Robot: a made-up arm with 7 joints. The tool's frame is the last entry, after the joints. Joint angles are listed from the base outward. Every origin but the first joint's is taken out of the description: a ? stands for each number. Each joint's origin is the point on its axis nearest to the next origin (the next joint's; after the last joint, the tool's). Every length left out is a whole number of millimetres.
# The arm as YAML. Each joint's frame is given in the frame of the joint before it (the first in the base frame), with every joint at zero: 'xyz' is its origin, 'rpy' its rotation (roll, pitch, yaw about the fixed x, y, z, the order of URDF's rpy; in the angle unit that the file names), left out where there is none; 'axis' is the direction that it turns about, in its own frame. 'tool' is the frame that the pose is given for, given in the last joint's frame.
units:
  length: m
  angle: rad
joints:
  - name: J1
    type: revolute
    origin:
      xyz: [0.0, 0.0, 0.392]
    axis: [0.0, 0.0, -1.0]
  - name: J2
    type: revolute
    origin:
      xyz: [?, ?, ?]
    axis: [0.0, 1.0, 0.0]
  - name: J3
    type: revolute
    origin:
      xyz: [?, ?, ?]
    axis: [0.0, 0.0, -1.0]
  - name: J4
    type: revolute
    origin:
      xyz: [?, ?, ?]
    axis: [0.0, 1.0, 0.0]
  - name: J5
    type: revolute
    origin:
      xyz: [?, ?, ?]
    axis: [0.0, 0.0, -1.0]
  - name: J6
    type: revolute
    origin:
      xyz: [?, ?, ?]
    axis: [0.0, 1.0, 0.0]
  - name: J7
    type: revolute
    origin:
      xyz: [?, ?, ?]
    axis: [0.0, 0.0, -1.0]
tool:
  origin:
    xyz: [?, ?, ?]
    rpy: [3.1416, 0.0, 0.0]
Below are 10 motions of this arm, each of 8 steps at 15 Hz.
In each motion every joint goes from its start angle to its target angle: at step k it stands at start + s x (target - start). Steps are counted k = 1, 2, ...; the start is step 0. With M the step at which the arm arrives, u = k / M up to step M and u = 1 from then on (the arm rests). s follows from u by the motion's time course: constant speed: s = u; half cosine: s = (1 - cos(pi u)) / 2; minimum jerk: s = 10 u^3 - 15 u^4 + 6 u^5.
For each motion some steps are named. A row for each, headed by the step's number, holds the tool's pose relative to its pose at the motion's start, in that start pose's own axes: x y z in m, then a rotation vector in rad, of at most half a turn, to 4 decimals.
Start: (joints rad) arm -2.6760 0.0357 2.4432 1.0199 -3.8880 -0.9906 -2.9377
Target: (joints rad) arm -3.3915 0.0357 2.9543 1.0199 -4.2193 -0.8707 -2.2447
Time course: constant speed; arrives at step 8
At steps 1, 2, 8:
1: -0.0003 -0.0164 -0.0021 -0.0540 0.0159 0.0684
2: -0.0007 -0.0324 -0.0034 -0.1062 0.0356 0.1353
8: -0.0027 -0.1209 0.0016 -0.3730 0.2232 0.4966

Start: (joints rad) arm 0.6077 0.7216 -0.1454 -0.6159 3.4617 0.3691 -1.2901
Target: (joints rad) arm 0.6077 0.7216 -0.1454 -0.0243 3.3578 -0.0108 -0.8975
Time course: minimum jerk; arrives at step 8
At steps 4, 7, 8:
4: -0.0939 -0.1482 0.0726 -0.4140 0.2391 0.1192
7: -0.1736 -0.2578 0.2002 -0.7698 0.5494 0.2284
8: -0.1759 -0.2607 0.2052 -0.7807 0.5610 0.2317

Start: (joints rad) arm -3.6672 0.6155 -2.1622 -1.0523 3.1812 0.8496 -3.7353
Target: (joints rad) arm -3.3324 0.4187 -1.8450 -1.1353 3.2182 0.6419 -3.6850
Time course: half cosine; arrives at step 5
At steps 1, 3, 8:
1: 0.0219 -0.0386 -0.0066 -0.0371 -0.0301 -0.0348
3: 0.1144 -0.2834 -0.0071 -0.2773 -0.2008 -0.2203
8: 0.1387 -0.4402 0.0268 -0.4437 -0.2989 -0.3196

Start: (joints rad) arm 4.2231 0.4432 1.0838 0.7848 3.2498 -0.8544 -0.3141
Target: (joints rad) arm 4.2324 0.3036 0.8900 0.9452 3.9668 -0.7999 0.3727
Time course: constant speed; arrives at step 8
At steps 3, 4, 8:
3: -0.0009 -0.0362 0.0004 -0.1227 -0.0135 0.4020
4: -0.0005 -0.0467 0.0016 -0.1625 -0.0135 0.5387
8: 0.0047 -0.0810 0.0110 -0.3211 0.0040 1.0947

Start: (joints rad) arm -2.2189 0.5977 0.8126 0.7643 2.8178 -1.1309 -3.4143
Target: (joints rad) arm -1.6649 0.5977 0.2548 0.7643 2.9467 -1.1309 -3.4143
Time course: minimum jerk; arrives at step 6
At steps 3, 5, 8:
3: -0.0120 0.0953 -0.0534 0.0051 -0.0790 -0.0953
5: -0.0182 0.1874 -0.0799 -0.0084 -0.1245 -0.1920
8: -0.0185 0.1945 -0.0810 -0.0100 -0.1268 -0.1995

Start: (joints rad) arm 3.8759 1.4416 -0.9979 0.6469 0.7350 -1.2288 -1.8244
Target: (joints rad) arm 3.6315 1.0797 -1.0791 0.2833 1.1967 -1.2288 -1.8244
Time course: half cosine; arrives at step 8
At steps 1, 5, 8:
1: 0.0124 -0.0047 -0.0126 -0.0142 -0.0279 0.0057
5: 0.2392 -0.1180 -0.1819 -0.2896 -0.4460 0.1202
8: 0.3446 -0.1920 -0.2317 -0.4375 -0.5966 0.1872

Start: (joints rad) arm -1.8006 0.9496 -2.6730 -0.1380 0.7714 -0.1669 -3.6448
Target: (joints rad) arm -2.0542 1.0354 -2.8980 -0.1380 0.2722 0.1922 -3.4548
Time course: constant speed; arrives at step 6
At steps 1, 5, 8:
1: -0.0223 -0.0472 0.0064 -0.0882 0.0570 -0.1020
5: -0.1254 -0.2042 0.0605 -0.3594 0.2839 -0.5343
8: -0.1515 -0.2347 0.0790 -0.4045 0.3342 -0.6487

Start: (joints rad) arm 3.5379 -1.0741 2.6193 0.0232 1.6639 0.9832 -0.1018
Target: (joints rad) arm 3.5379 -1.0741 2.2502 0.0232 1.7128 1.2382 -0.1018
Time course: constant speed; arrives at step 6
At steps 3, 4, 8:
3: 0.0207 -0.0239 0.0045 -0.1252 -0.1364 -0.0805
4: 0.0270 -0.0324 0.0074 -0.1693 -0.1818 -0.1035
8: 0.0387 -0.0496 0.0154 -0.2608 -0.2722 -0.1434

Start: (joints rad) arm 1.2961 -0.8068 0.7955 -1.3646 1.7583 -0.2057 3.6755
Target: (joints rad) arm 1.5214 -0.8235 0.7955 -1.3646 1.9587 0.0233 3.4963
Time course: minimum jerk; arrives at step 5
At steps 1, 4, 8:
1: 0.0006 -0.0071 -0.0048 -0.0040 0.0080 -0.0010
4: 0.0062 -0.1281 -0.0650 -0.0937 0.1481 -0.0301
8: 0.0063 -0.1367 -0.0680 -0.1015 0.1583 -0.0330

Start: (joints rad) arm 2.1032 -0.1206 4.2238 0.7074 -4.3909 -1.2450 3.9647
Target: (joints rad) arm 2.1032 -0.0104 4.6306 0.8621 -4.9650 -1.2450 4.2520
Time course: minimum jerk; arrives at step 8
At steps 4, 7, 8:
4: -0.0152 0.0387 0.0893 0.0427 0.2070 0.0062
7: -0.0260 0.0702 0.1936 0.1257 0.4364 0.0400
8: -0.0262 0.0710 0.1973 0.1292 0.4444 0.0416

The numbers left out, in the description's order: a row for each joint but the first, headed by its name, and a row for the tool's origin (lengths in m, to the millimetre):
J2: 0.0 -0.017 0.0
J3: 0.0 0.0 0.48
J4: 0.0 -0.014 0.0
J5: 0.0 0.0 0.385
J6: 0.0 0.0 0.0
J7: 0.0 0.0 0.166
tool: 0.0 0.0 0.0

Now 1 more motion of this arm.
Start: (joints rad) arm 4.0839 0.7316 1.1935 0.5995 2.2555 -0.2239 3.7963
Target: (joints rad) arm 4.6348 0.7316 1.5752 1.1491 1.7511 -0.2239 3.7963
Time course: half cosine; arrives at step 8
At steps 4, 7, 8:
4: 0.2230 0.2815 0.0472 0.4341 -0.3061 -0.1065
7: 0.3489 0.5172 0.2447 0.9310 -0.4516 -0.2178
8: 0.3549 0.5330 0.2661 0.9750 -0.4566 -0.2260

